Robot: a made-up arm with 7 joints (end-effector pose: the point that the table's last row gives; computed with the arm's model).
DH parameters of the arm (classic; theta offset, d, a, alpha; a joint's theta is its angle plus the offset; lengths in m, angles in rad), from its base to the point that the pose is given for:
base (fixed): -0.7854 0 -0.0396 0
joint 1: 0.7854 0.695 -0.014 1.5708
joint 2: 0 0.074 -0.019 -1.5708
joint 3: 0 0.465 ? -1.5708
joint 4: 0 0.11 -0.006 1.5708
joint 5: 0 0.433 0.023 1.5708
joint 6: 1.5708 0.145 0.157 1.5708
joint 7: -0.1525 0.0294 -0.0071 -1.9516
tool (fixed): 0.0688 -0.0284 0 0
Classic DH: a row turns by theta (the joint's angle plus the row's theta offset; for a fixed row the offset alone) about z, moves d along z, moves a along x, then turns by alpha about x.
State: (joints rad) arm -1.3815 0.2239 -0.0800 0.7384 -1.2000 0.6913 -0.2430
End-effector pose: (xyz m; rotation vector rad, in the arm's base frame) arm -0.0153 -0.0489 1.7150 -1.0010 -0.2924 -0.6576
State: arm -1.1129 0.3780 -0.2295 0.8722 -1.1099 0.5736 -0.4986
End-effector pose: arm -0.1160 -0.0161 1.7003 -0.7579 -0.2609 -0.6132
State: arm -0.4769 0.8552 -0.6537 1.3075 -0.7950 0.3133 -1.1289
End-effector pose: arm -0.4572 -0.2295 1.4816 0.0175 -0.2485 -0.0612
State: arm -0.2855 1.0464 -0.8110 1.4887 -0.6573 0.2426 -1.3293
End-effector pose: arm -0.4949 -0.3902 1.3161 0.2710 -0.2771 0.3123
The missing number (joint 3, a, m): 0.046
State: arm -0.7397 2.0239 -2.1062 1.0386 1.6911 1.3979 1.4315
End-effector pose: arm -0.6954 -0.0909 0.1467 0.1130 -0.0557 -1.0621
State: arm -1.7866 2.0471 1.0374 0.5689 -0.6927 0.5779 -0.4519
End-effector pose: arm 0.3387 0.9160 0.3230 -2.1934 0.2377 0.9256
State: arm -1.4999 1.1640 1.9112 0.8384 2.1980 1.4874 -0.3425
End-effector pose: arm 0.2977 0.7918 0.7042 2.1386 -1.0199 0.9929
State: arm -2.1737 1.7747 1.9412 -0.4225 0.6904 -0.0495 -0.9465
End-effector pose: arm 0.4278 0.9489 0.4458 0.0218 1.3423 1.9578
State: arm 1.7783 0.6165 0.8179 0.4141 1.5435 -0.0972 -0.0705
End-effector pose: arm -0.2554 -0.4997 1.5270 -0.3211 -1.1817 -1.1090
